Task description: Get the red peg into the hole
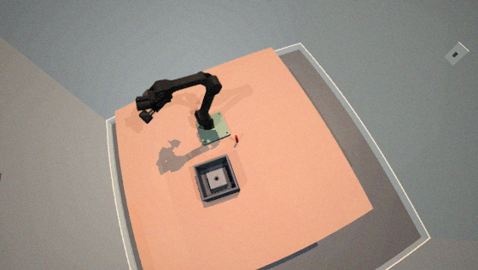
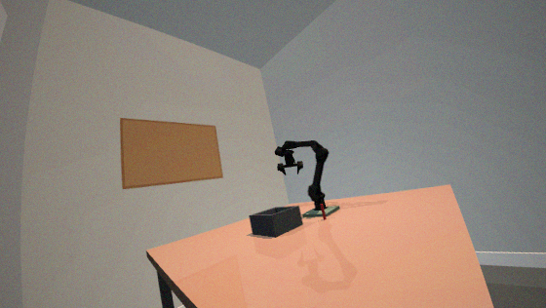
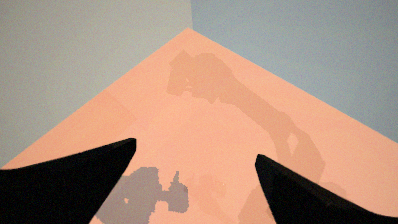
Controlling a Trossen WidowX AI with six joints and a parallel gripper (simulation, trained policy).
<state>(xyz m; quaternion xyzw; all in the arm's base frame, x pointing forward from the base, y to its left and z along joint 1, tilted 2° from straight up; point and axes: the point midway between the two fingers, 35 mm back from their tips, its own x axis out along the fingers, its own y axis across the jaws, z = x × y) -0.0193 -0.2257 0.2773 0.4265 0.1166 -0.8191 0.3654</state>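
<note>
Right now the red peg is 170 mm ahead of my gripper tip, 380 mm to the left of it and 240 mm below it. The rest, counted from my gripper tip: dark box (370 mm ahead, 230 mm to the left, 250 mm below); grey plate (370 mm ahead, 230 mm to the left, 230 mm below).
</note>
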